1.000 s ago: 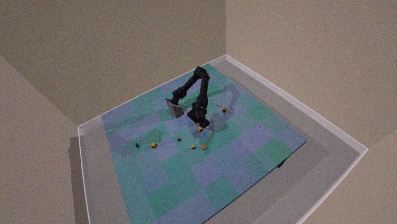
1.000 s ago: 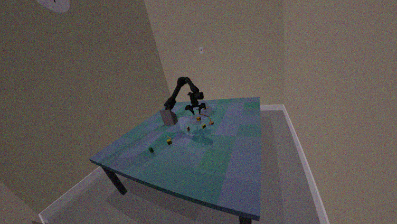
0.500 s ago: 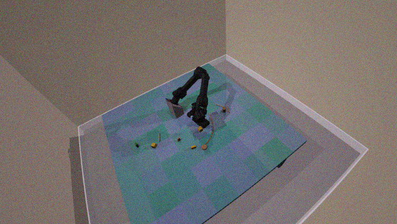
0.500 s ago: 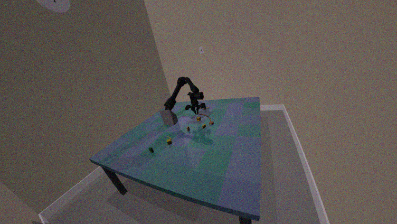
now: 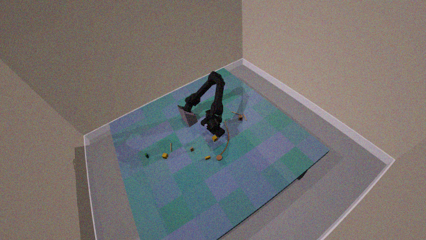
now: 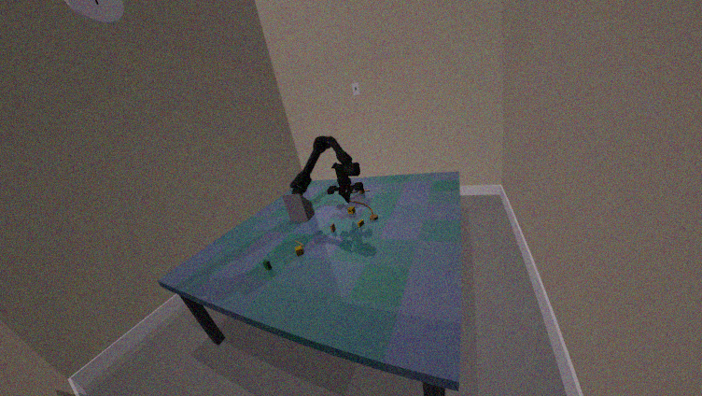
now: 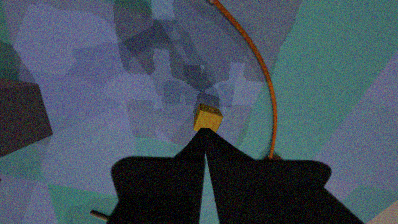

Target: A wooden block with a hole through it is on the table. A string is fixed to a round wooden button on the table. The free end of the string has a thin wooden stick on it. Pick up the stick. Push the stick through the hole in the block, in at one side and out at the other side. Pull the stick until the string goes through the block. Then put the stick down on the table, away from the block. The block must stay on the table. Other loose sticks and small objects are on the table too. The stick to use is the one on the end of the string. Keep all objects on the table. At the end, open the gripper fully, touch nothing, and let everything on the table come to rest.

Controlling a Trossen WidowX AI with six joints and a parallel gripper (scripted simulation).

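Right now the yellow block is 4 cm below my gripper tip and 1 cm ahead of it. From my gripper tip the other things lie so: thin wooden stick: 13 cm to the left, 6 cm below, 6 cm behind; round wooden button: 16 cm ahead, 5 cm to the right, 5 cm below; short wooden piece: 19 cm to the right, 4 cm below, 1 cm ahead.
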